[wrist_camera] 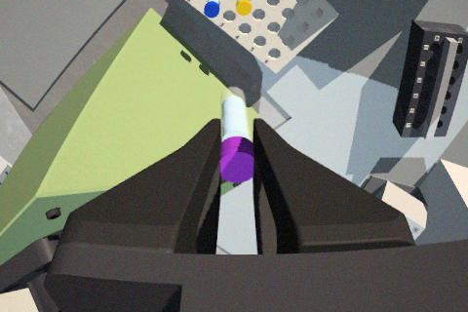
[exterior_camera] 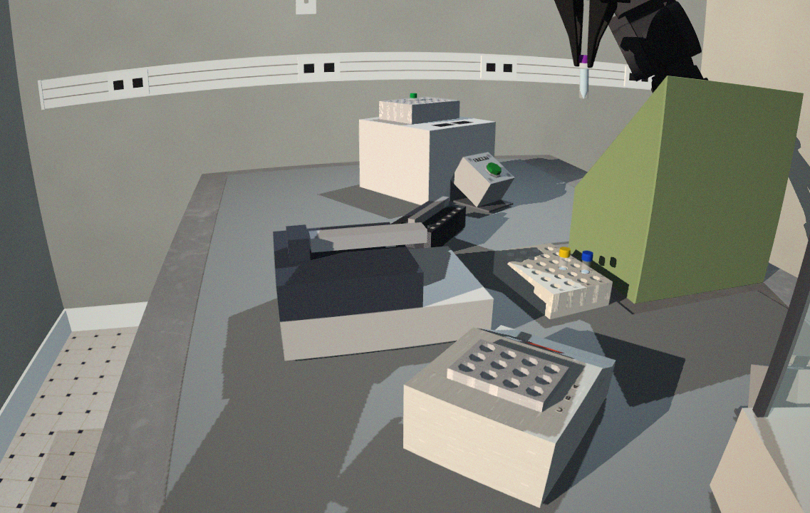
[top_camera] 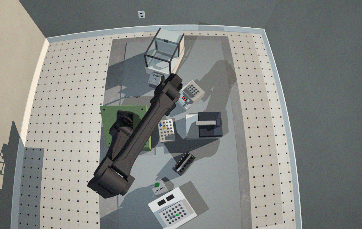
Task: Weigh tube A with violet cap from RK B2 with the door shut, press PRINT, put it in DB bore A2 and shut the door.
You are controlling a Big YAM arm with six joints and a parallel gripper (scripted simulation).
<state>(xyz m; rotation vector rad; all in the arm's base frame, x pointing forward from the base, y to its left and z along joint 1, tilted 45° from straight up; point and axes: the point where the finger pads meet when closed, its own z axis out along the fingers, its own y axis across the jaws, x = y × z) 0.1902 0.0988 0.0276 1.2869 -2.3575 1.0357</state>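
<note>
Now: the octagonal balance pan 410 mm to the left of my hand, 190 mm below it and 60 mm behind it. The rest, counted from my hand: tube rack RK (250 mm below, 30 mm to the right); dry block DB (240 mm below, 210 mm to the left, 120 mm ahead); spectrophotometer SP (220 mm ahead, 200 mm below, 20 mm to the left).
</note>
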